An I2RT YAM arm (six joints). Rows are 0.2 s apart.
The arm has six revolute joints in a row. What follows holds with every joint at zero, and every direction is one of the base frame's.
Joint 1 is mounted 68.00 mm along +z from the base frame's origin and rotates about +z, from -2.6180 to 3.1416 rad.
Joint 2 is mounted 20.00 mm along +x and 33.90 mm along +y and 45.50 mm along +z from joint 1 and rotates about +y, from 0.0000 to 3.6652 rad.
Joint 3 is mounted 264.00 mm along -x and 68.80 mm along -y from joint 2 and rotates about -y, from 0.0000 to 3.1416 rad.
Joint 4 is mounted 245.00 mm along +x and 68.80 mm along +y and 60.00 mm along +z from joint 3 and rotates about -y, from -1.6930 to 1.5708 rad.
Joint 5 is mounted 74.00 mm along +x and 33.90 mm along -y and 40.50 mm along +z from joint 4 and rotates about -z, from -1.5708 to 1.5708 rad.
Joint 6 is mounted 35.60 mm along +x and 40.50 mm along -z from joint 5 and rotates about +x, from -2.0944 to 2.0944 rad.
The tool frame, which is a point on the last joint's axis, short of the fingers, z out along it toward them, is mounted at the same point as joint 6; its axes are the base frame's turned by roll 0.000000, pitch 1.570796 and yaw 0.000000 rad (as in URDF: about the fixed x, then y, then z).
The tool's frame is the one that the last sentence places.
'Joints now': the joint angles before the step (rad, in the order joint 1, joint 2, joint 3, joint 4, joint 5, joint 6). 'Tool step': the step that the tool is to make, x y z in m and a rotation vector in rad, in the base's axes. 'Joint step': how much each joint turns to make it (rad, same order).
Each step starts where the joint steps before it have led.
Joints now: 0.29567 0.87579 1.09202 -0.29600 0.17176 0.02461
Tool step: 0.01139 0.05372 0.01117 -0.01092 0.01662 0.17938
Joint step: 0.23142 0.13031 0.09980 0.01067 0.05212 0.00134
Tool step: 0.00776 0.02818 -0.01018 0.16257 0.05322 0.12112
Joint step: 0.07728 0.05698 -0.02422 0.09181 -0.05957 0.16385
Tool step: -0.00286 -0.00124 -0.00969 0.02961 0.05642 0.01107
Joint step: 0.00002 -0.01686 -0.03087 -0.02423 -0.01708 0.05557
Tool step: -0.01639 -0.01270 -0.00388 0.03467 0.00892 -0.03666
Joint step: -0.00003 -0.08126 -0.05210 -0.02304 0.03219 0.03839
